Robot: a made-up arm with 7 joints.
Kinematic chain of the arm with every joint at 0, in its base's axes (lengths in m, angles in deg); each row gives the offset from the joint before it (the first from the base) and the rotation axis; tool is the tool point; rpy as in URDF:
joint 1: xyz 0 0 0.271 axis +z
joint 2: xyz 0 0 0 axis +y
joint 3: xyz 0 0 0.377 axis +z
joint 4: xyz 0.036 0 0 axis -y
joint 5: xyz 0.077 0 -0.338 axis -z
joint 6: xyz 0 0 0 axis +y
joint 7: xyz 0.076 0 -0.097 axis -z
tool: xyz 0 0 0 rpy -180 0 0
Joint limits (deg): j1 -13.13..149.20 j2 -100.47..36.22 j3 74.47..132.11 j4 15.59..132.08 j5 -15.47..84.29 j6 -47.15..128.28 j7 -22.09..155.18
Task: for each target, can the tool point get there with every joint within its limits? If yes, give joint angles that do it. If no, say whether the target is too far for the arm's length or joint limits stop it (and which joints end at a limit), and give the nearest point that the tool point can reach.
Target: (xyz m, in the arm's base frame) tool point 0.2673 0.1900 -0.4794
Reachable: no: joint limits stop it (at a limit: joint 1, joint 2, joint 3, joint 5) | nearest point -0.0141 0.2494 -0.0735 | short by 0.497 m
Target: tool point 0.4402 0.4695 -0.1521
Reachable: no: joint limits stop it (at a limit: joint 1, joint 2) | nearest point 0.0490 0.2916 0.0120 | short by 0.460 m
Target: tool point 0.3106 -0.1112 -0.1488
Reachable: no: joint limits stop it (at a limit: joint 1, joint 2, joint 3, joint 6) | nearest point 0.1967 -0.3472 -0.1412 | short by 0.262 m
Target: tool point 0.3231 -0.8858 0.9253
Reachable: no: too far | nearest point 0.2321 -0.6364 0.7411 | short by 0.323 m
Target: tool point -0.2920 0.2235 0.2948
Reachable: yes | joints 31.04 -40.62 121.92 32.12 72.77 -27.34 122.01
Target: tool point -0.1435 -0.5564 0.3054
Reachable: yes | joints 129.11 -75.83 87.05 81.05 56.73 83.90 102.21
